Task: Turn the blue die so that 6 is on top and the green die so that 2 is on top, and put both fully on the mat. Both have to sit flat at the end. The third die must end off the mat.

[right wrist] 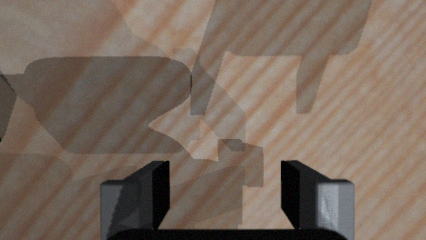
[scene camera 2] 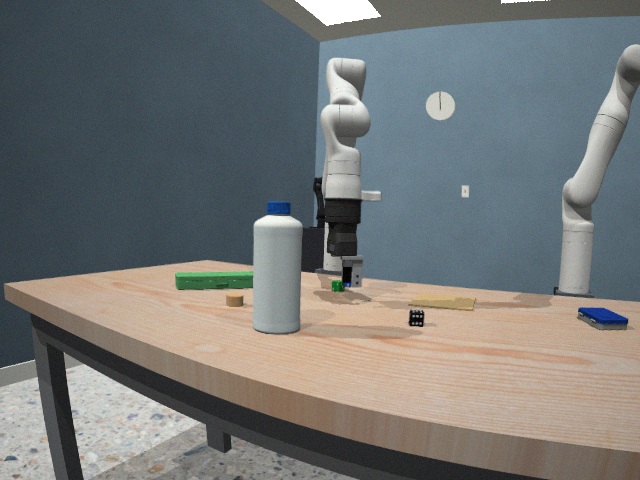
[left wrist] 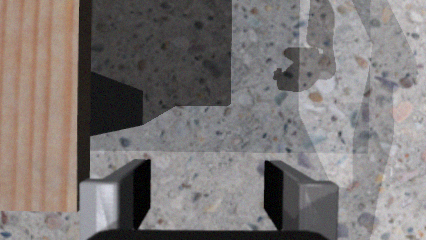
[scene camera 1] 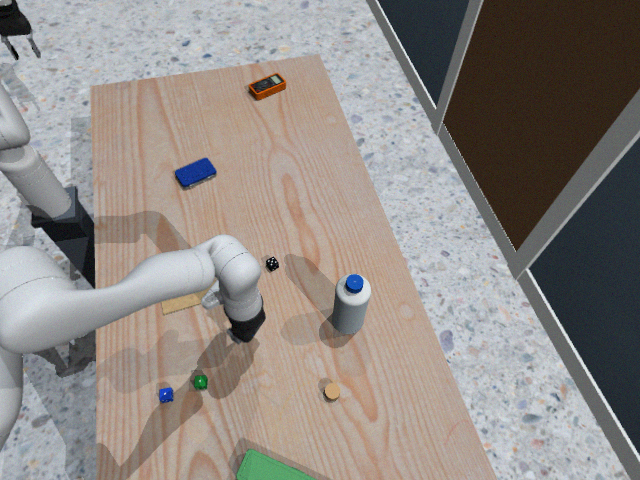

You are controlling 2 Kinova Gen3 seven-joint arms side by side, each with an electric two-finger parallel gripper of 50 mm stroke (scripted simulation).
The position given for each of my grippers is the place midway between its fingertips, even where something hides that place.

In view: my left gripper [left wrist: 207,184], my right gripper [scene camera 2: 351,284] and a tan mat [scene camera 2: 463,303].
My right gripper also shows in the right wrist view [right wrist: 225,184]. The right wrist view misses the tan mat: it is out of frame. The left wrist view misses the tan mat: it is out of frame.
